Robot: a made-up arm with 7 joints. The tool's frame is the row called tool. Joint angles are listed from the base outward. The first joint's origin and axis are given. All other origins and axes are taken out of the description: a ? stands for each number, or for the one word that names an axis. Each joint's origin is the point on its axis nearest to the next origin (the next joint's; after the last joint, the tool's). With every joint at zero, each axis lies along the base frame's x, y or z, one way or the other. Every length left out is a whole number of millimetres.
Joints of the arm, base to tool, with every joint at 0 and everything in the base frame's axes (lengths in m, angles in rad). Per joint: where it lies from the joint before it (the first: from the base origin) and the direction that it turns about. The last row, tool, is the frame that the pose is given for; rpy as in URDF.
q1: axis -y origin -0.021 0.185 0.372
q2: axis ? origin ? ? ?
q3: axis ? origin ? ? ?
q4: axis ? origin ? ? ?
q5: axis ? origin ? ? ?
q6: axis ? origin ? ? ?
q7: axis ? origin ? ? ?
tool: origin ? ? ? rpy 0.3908 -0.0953 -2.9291
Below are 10 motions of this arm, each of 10 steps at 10 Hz.
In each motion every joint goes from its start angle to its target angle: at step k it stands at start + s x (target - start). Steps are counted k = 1, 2, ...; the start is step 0. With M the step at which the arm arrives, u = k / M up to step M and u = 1 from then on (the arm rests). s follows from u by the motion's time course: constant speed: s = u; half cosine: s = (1 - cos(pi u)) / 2; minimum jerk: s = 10 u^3 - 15 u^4 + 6 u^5.
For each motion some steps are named. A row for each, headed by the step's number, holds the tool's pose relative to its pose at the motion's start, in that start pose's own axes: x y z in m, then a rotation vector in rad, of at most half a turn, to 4 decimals.
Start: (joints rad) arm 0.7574 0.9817 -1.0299 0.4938 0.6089 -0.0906 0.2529
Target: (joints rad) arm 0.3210 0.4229 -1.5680 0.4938 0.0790 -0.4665 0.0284
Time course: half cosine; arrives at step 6
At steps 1, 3, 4, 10:
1: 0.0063 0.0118 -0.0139 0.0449 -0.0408 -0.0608
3: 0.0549 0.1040 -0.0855 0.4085 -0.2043 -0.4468
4: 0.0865 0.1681 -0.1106 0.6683 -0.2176 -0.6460
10: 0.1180 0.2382 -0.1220 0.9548 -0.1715 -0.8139

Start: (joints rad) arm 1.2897 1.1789 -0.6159 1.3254 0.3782 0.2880 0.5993
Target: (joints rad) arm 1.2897 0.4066 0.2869 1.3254 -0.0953 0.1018 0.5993
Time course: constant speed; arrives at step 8
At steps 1, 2, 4, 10:
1: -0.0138 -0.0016 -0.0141 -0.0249 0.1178 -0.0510
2: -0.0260 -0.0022 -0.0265 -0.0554 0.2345 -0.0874
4: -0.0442 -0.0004 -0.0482 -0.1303 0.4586 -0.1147
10: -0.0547 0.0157 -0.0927 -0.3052 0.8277 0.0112

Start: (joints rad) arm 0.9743 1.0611 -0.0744 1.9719 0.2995 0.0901 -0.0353
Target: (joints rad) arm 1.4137 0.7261 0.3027 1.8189 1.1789 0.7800 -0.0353
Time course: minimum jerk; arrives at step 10
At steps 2, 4, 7, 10:
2: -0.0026 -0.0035 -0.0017 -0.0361 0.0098 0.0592
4: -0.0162 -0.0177 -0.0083 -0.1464 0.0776 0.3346
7: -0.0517 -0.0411 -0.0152 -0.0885 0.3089 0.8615
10: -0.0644 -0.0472 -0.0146 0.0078 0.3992 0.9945

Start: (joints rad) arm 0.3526 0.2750 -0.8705 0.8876 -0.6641 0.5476 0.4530
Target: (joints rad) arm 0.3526 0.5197 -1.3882 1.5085 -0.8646 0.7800 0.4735
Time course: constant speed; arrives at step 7
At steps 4, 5, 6, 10:
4: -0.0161 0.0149 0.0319 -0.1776 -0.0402 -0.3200
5: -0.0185 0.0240 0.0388 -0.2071 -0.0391 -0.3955
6: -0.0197 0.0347 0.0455 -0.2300 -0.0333 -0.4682
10: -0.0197 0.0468 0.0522 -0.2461 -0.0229 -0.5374

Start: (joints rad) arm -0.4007 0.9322 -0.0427 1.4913 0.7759 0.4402 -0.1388
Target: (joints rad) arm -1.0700 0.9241 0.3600 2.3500 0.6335 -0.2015 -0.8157
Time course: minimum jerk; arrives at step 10
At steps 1, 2, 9, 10:
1: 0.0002 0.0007 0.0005 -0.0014 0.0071 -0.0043
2: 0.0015 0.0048 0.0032 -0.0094 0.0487 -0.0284
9: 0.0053 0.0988 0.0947 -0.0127 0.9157 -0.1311
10: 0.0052 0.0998 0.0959 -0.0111 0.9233 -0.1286

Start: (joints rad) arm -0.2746 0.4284 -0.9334 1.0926 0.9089 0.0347 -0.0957
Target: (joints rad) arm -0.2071 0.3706 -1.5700 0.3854 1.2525 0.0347 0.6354
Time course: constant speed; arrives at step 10
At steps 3, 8, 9, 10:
3: 0.0347 -0.0145 0.0091 0.0982 -0.2395 0.0901
8: 0.0654 -0.0437 0.0428 0.1909 -0.5496 0.2293
9: 0.0667 -0.0501 0.0510 0.2004 -0.5981 0.2515
10: 0.0663 -0.0564 0.0591 0.2077 -0.6422 0.2708

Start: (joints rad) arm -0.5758 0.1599 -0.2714 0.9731 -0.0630 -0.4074 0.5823
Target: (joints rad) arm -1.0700 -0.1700 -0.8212 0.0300 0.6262 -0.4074 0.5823
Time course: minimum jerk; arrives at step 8
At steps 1, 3, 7, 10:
1: 0.0045 0.0046 -0.0018 0.0083 -0.0002 0.0257
3: 0.0659 0.0896 -0.0216 0.1152 -0.0280 0.4336
7: 0.1143 0.3381 0.0100 0.1748 -0.3616 1.3635
10: 0.1137 0.3429 0.0118 0.1728 -0.3733 1.3794

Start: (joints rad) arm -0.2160 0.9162 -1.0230 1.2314 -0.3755 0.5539 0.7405
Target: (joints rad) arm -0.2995 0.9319 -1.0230 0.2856 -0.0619 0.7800 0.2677
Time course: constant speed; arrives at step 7
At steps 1, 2, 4, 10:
1: 0.0228 -0.0038 -0.0144 -0.0078 -0.0657 0.1467
2: 0.0472 -0.0049 -0.0267 -0.0228 -0.1417 0.2905
4: 0.0993 0.0011 -0.0439 -0.0709 -0.3243 0.5653
10: 0.1774 0.0297 -0.0484 -0.1767 -0.6722 0.9329

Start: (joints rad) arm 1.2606 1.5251 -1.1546 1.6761 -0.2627 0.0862 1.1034
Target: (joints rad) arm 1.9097 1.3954 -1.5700 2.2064 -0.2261 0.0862 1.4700
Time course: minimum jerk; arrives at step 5
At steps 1, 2, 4, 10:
1: -0.0061 -0.0001 0.0043 -0.0004 0.0058 -0.0333
2: -0.0324 0.0026 0.0250 -0.0060 0.0127 -0.1857
4: -0.0867 0.0332 0.0770 -0.0372 -0.1026 -0.5481
10: -0.0909 0.0376 0.0814 -0.0407 -0.1226 -0.5794

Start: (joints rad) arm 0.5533 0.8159 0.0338 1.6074 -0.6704 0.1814 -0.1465
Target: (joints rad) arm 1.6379 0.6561 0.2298 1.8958 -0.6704 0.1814 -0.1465
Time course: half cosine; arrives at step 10
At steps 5, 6, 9, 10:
5: -0.0740 -0.1368 -0.0077 -0.6314 0.3024 0.1559
6: -0.0922 -0.1772 0.0087 -0.8270 0.3980 0.1970
9: -0.1202 -0.2473 0.0655 -1.2339 0.5977 0.2730
10: -0.1217 -0.2517 0.0708 -1.2650 0.6129 0.2783

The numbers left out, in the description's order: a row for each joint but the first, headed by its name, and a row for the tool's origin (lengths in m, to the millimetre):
q2: axis +x, xyz 0.033 0 -0.006
q3: axis +z, xyz 0 -0.002 -0.237
q4: axis -y, xyz -0.016 0.02 0
q5: axis +z, xyz -0.006 0 -0.18
q6: axis +y, xyz -0.025 0 0
q7: axis -x, xyz -0.009 0 -0.002
tool: xyz 0 -0.015 -0.016

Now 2 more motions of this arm.
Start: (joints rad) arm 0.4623 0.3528 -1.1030 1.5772 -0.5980 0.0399 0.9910
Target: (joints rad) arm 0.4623 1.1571 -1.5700 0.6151 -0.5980 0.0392 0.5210
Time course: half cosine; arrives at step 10
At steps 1, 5, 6, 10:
1: 0.0074 0.0044 -0.0023 0.0168 -0.0194 0.0252
5: 0.1441 0.1385 0.0066 0.3140 -0.4638 0.4997
6: 0.1754 0.1962 0.0345 0.4046 -0.6336 0.6394
10: 0.2006 0.3269 0.1371 0.6165 -1.0496 0.9049

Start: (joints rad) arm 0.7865 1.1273 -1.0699 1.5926 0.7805 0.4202 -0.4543
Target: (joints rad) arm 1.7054 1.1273 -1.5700 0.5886 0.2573 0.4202 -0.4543
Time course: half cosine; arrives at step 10
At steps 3, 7, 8, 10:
3: -0.0141 -0.0514 0.0041 -0.2375 -0.0201 -0.0934
7: -0.0479 -0.1860 0.0936 -0.9293 -0.1699 -0.2575
8: -0.0503 -0.2049 0.1221 -1.0567 -0.2174 -0.2652
10: -0.0507 -0.2187 0.1488 -1.1642 -0.2642 -0.2645

